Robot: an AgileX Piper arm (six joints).
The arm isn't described. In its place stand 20 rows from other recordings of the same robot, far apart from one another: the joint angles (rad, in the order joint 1, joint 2, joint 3, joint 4, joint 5, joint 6), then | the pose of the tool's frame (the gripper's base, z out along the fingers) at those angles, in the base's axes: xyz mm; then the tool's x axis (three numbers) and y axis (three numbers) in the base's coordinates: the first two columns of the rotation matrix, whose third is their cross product.
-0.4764 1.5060 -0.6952 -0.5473 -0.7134 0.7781 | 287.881 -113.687 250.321 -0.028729 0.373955 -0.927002 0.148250 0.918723 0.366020
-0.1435 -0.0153 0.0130 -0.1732 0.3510 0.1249 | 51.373 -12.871 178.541 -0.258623 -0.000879 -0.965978 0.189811 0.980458 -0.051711
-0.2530 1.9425 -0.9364 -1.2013 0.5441 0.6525 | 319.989 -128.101 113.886 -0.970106 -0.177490 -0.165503 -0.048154 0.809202 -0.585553
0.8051 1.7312 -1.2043 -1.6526 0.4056 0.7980 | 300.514 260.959 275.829 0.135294 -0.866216 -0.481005 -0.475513 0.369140 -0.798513
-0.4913 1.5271 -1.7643 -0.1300 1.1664 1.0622 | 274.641 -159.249 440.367 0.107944 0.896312 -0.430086 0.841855 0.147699 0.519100
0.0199 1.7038 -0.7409 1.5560 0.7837 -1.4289 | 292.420 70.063 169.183 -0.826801 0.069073 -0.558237 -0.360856 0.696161 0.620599
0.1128 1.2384 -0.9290 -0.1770 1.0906 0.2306 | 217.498 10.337 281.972 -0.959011 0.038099 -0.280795 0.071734 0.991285 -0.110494
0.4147 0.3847 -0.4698 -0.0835 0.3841 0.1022 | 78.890 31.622 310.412 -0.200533 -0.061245 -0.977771 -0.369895 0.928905 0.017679
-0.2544 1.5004 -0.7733 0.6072 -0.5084 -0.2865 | 301.803 -104.594 257.044 -0.066437 0.271466 -0.960152 0.539629 0.819182 0.194270
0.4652 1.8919 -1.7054 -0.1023 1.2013 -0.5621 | 362.990 172.504 288.541 -0.471981 -0.865042 -0.170106 -0.835388 0.500488 -0.227243
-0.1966 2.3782 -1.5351 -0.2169 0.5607 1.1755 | 441.194 -98.492 47.092 -0.331656 0.913458 -0.235795 0.914262 0.372850 0.158451
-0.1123 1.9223 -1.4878 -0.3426 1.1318 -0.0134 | 381.176 -70.834 224.049 -0.996975 -0.043943 -0.064107 -0.021428 0.948261 -0.316768
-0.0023 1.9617 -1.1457 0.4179 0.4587 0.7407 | 381.378 15.476 136.982 -0.462097 0.886348 -0.029223 0.791611 0.427113 0.436951
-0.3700 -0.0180 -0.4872 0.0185 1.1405 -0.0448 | -8.436 4.913 267.368 -0.498325 0.153523 -0.853290 0.329937 0.943725 -0.022891
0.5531 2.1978 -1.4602 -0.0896 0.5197 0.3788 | 381.147 230.559 111.048 -0.898920 -0.206916 -0.386171 -0.254972 0.963873 0.077059
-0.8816 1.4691 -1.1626 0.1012 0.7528 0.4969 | 202.385 -235.733 299.910 -0.038631 0.894596 -0.445203 0.910286 0.215281 0.353600
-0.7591 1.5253 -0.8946 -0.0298 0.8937 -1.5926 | 189.962 -183.138 205.849 -0.660671 -0.750138 0.028395 -0.746317 0.652294 -0.132377
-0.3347 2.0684 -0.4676 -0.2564 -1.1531 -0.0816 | 278.427 -74.500 71.385 -0.359681 -0.066941 -0.930671 0.049459 0.994653 -0.090658
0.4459 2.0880 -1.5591 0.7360 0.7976 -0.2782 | 383.631 231.839 191.251 -0.931019 -0.170929 -0.322471 -0.329057 0.775324 0.539068
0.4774 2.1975 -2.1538 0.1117 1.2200 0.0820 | 423.193 229.647 278.471 -0.872658 -0.316809 -0.371617 -0.390749 0.909435 0.142279
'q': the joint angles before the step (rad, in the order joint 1, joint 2, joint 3, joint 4, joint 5, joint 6). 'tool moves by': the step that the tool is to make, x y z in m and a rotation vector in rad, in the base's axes. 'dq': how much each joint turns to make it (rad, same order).
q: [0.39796, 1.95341, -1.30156, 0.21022, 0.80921, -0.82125]
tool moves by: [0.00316, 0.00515, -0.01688, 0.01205, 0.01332, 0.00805]
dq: [0.00525, 0.04616, 0.00000, 0.03149, -0.03507, -0.02772]
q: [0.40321, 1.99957, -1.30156, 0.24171, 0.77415, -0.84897]
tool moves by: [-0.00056, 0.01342, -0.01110, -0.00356, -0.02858, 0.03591]
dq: [0.03522, 0.03049, 0.00000, -0.00704, -0.05549, -0.00744]
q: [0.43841, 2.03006, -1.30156, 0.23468, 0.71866, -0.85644]
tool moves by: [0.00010, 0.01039, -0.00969, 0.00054, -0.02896, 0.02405]
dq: [0.02627, 0.02686, 0.00002, -0.00426, -0.05386, -0.00523]
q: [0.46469, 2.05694, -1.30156, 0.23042, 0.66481, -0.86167]
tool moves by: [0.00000, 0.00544, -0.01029, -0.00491, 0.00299, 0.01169]
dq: [0.01283, 0.02878, -0.00354, 0.00091, -0.02045, -0.00319]
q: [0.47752, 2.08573, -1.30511, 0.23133, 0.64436, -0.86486]
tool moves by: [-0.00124, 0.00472, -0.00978, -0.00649, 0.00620, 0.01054]
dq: [0.01256, 0.02512, 0.00001, -0.00018, -0.01695, -0.00086]
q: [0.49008, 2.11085, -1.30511, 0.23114, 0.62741, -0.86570]
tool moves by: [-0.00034, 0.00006, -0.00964, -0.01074, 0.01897, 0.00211]
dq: [0.00057, 0.02405, -0.00002, 0.00034, -0.00199, -0.00218]
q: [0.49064, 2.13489, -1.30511, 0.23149, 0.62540, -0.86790]
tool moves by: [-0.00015, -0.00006, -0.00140, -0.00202, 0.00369, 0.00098]
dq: [0.00001, 0.00345, -0.00001, -0.00001, 0.00091, -0.00084]
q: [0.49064, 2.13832, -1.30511, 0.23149, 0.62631, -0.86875]
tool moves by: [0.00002, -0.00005, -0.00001, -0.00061, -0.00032, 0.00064]
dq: [-0.00001, 0.00001, -0.00001, -0.00094, 0.00001, -0.00002]
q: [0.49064, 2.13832, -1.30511, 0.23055, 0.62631, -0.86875]
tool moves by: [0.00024, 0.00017, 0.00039, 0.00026, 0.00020, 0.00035]
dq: [0.00000, 0.00001, -0.00195, 0.00001, 0.00206, -0.00001]
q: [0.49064, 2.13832, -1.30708, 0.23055, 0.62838, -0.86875]
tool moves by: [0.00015, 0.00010, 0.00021, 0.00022, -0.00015, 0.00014]
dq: [0.00001, 0.00001, -0.00104, -0.00001, 0.00082, 0.00001]
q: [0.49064, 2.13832, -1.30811, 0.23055, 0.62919, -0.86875]
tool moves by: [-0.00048, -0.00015, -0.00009, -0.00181, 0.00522, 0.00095]
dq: [0.00000, -0.00001, 0.00000, 0.00000, 0.00561, 0.00000]
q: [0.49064, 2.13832, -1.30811, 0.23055, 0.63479, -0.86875]
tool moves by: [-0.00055, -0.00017, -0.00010, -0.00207, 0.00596, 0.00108]
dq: [0.00001, -0.00001, 0.00001, -0.00001, 0.00640, 0.00001]
